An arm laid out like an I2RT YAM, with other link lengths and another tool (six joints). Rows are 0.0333 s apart.
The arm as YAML. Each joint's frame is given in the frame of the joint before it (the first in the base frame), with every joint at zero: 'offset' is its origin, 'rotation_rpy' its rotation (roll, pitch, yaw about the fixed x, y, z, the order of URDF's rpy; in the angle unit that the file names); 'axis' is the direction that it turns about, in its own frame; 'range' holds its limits. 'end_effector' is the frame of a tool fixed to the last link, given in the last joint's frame.
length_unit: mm
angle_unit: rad
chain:
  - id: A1
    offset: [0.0, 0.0, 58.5]
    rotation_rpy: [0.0, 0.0, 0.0]
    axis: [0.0, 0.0, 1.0]
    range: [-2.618, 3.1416]
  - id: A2
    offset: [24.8, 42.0, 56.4]
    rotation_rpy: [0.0, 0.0, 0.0]
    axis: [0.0, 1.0, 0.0]
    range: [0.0, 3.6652]
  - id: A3
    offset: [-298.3, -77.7, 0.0]
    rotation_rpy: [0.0, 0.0, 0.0]
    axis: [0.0, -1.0, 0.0]
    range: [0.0, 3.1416]
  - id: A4
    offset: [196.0, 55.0, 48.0]
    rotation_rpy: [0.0, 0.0, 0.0]
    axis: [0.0, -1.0, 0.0]
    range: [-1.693, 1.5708]
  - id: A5
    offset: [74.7, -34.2, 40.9]
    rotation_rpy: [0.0, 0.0, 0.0]
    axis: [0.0, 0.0, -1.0]
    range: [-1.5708, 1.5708]
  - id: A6
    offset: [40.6, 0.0, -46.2]
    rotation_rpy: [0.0, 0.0, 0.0]
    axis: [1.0, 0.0, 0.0]
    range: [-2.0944, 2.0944]
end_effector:
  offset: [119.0, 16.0, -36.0]
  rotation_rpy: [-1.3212, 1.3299, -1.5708]
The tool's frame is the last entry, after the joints.
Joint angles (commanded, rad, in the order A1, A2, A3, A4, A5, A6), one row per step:
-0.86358 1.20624 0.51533 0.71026 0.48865 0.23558
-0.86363 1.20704 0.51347 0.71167 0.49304 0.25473
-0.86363 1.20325 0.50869 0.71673 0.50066 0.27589
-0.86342 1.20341 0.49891 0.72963 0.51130 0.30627
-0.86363 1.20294 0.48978 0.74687 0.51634 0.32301
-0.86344 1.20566 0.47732 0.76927 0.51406 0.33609
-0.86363 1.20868 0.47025 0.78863 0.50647 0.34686
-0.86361 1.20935 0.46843 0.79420 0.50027 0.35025
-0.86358 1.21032 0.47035 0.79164 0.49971 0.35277
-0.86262 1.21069 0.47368 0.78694 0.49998 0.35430
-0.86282 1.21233 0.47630 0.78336 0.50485 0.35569
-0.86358 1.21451 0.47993 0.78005 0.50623 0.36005
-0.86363 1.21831 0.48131 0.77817 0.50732 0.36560
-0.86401 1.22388 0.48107 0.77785 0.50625 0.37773
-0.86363 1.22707 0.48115 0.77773 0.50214 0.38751
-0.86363 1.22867 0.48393 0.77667 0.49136 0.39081
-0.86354 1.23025 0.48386 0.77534 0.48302 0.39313
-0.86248 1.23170 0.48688 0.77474 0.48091 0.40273
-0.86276 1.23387 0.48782 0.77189 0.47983 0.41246
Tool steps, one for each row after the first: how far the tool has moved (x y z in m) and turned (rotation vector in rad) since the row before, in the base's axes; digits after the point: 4 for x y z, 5 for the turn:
-0.0001 -0.0001 -0.0002 0.00511 -0.01795 -0.00412
-0.0012 0.0005 0.0009 0.00142 -0.02345 -0.00724
-0.0012 0.0002 -0.0003 0.00398 -0.03188 -0.00980
-0.0008 0.0003 0.0008 -0.00321 -0.02211 -0.00482
0.0005 0.0006 -0.0004 -0.00305 -0.01746 0.00289
0.0014 0.0004 0.0010 -0.00517 -0.01631 0.00782
0.0010 0.0004 0.0004 -0.00187 -0.00507 0.00637
0.0004 -0.0002 0.0000 0.00172 -0.00140 0.00071
0.0005 -0.0001 0.0002 0.00165 -0.00038 0.00076
-0.0004 -0.0007 -0.0002 0.00241 0.00015 -0.00501
0.0001 -0.0007 0.0002 0.00233 -0.00311 -0.00196
0.0004 -0.0006 -0.0009 0.00440 -0.00268 -0.00093
0.0009 -0.0006 -0.0015 0.00704 -0.00787 0.00109
0.0013 0.0000 -0.0007 0.00433 -0.00737 0.00477
0.0021 0.0002 0.0005 0.00037 -0.00304 0.01087
0.0015 0.0004 -0.0007 0.00261 -0.00013 0.00849
0.0013 -0.0001 0.0009 0.00137 -0.00994 0.00342
0.0006 -0.0002 -0.0007 0.00527 -0.00680 0.00104

